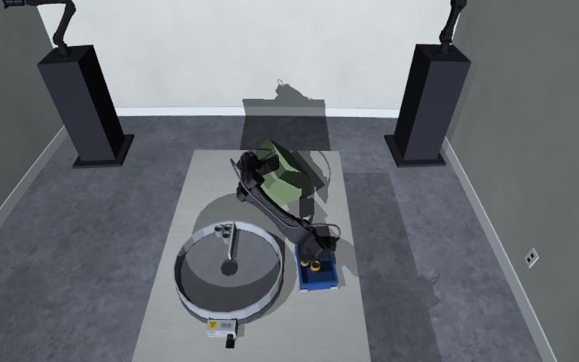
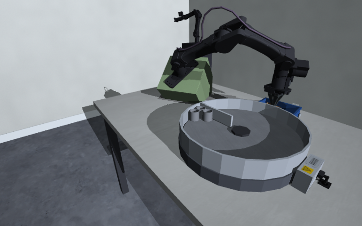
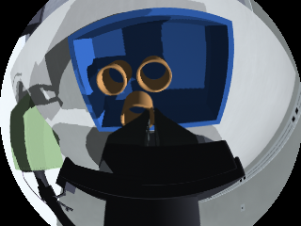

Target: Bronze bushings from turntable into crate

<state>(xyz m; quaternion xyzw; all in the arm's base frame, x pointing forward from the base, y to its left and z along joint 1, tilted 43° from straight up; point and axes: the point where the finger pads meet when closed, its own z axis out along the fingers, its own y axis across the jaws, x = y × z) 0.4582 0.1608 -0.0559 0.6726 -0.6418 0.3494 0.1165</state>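
My hand is 40 mm to the right of the blue crate and 40 mm above it. Round my hand: turntable: 300 mm to the right, 10 mm below, 10 mm ahead.
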